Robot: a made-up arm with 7 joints. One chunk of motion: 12 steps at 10 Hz.
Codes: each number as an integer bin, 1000 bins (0 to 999) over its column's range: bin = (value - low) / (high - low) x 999, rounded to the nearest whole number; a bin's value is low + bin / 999 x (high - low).
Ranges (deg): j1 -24..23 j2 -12..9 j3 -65..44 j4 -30..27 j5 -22..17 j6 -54..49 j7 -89..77
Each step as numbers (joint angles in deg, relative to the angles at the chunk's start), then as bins.
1 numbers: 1.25 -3.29 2.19 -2.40 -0.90 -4.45 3.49
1 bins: 537 414 616 484 540 481 557
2 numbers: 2.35 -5.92 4.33 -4.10 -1.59 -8.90 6.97
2 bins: 560 289 635 454 523 437 578
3 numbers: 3.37 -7.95 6.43 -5.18 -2.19 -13.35 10.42
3 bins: 582 193 655 435 507 394 598
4 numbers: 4.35 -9.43 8.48 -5.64 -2.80 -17.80 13.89
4 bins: 603 122 673 427 492 351 619
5 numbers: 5.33 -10.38 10.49 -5.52 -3.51 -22.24 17.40
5 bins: 623 77 692 429 474 308 640
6 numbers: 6.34 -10.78 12.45 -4.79 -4.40 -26.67 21.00
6 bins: 645 58 710 442 451 265 662
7 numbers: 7.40 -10.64 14.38 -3.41 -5.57 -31.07 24.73
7 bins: 667 65 728 466 421 222 684
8 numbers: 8.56 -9.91 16.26 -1.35 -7.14 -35.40 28.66
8 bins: 692 99 745 502 381 180 708
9 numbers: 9.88 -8.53 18.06 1.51 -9.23 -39.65 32.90
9 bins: 720 165 761 552 327 139 734
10 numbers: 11.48 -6.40 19.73 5.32 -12.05 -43.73 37.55
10 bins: 754 266 777 619 255 100 762
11 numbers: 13.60 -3.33 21.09 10.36 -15.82 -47.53 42.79
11 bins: 799 412 789 707 158 63 793
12 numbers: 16.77 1.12 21.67 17.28 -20.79 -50.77 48.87
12 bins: 867 624 794 829 31 31 830
